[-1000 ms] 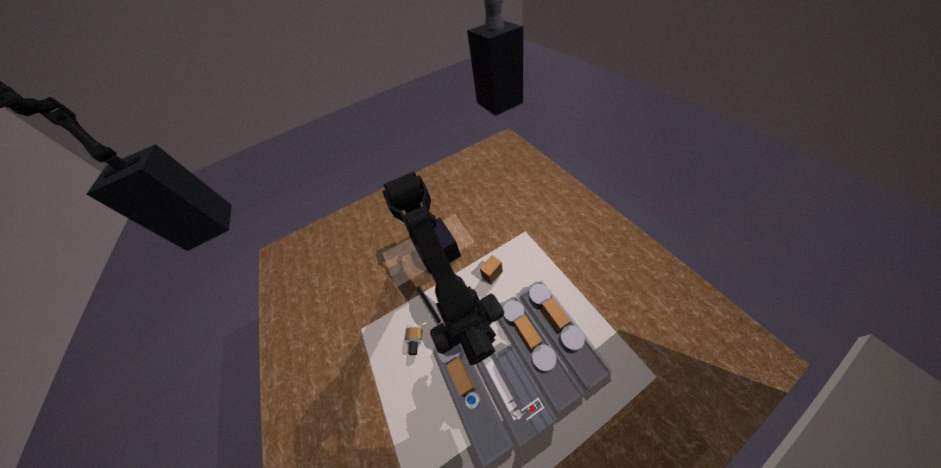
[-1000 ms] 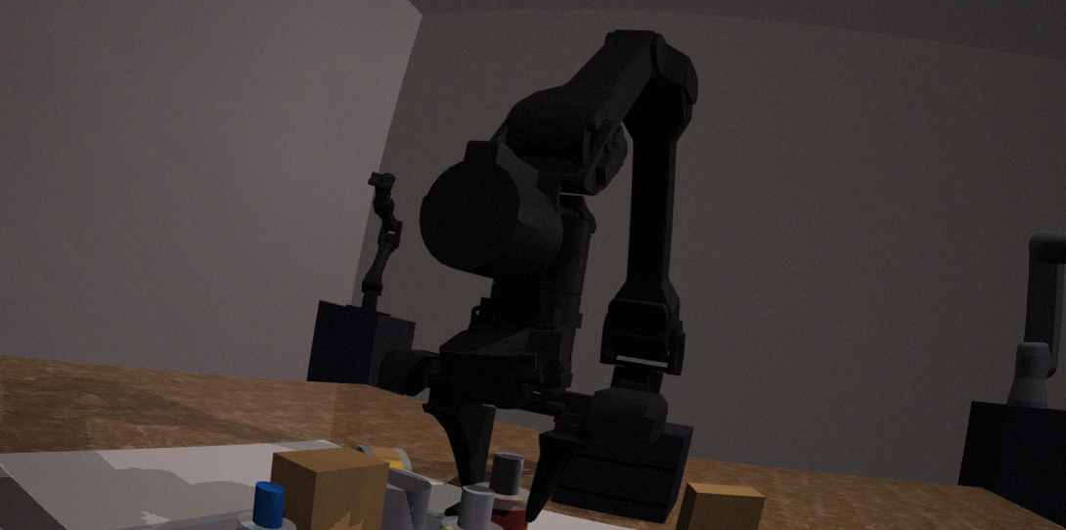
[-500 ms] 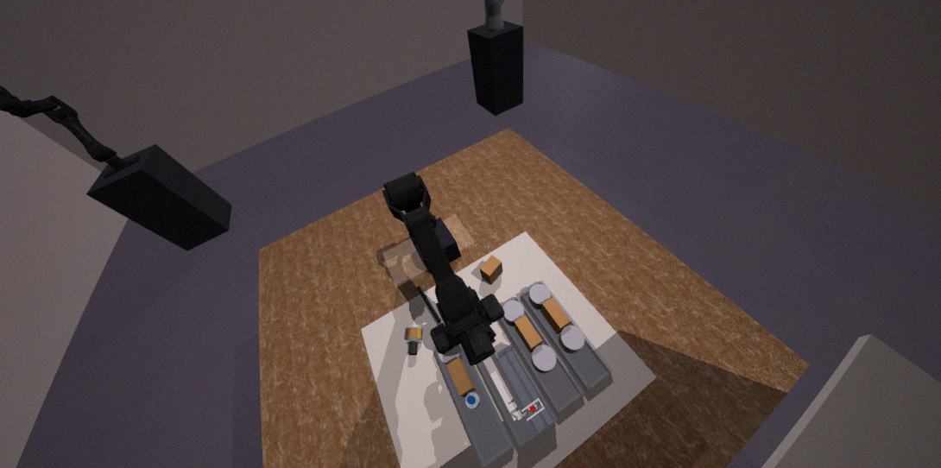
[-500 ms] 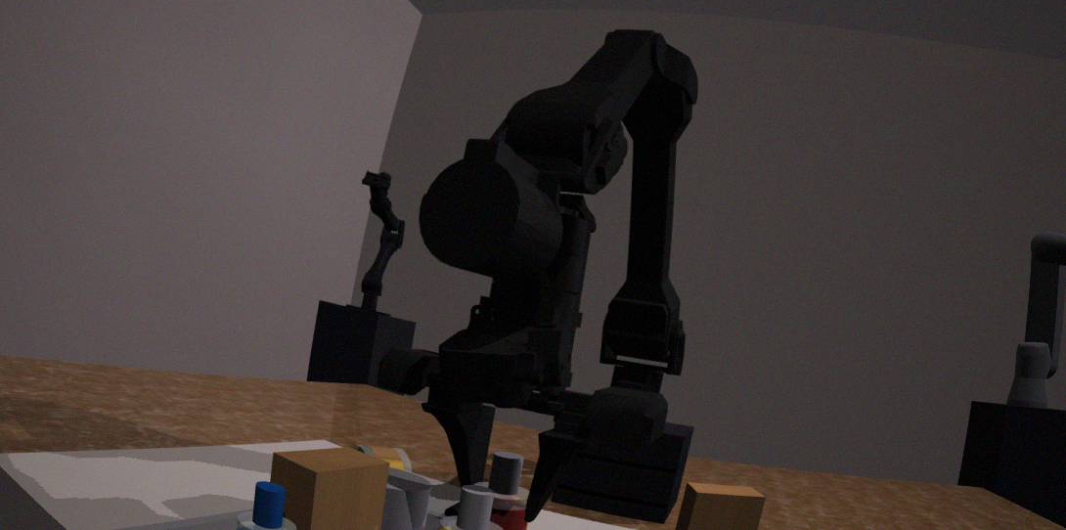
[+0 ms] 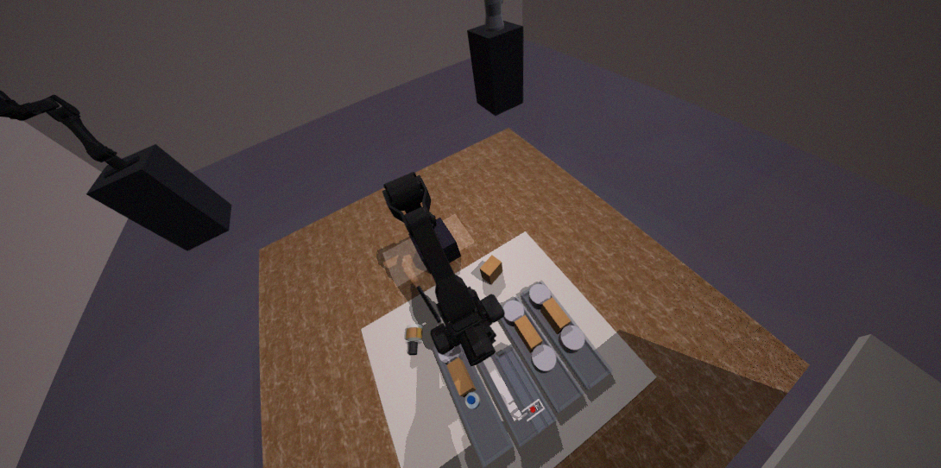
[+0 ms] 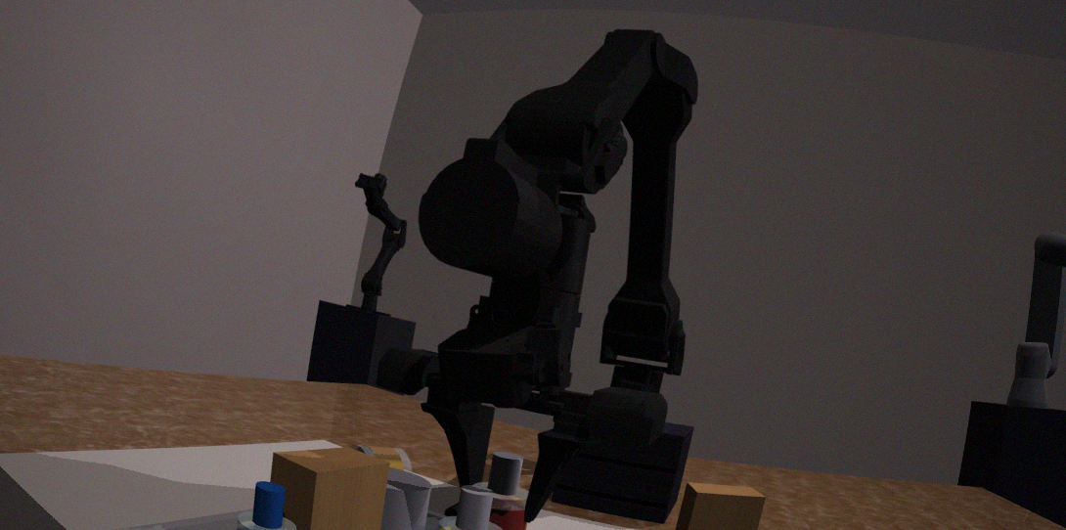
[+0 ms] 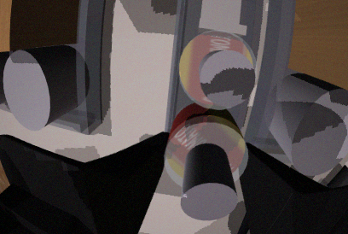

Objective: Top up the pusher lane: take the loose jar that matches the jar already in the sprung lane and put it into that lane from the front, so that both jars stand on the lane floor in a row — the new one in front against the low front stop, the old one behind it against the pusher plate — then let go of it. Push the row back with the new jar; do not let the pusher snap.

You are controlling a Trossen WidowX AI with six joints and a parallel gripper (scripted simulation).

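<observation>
Now: the white mat 70 mm ahead of my gripper tip, 20 mm to the left of it and 50 mm below it. From my gripper tip the other things lie so: brown cube: 120 mm behind, 150 mm to the left, 10 mm below; then black rod: 160 mm behind, 80 mm to the right, 40 mm below; then sprung lane: 150 mm ahead, 20 mm to the left, 30 mm below.
</observation>
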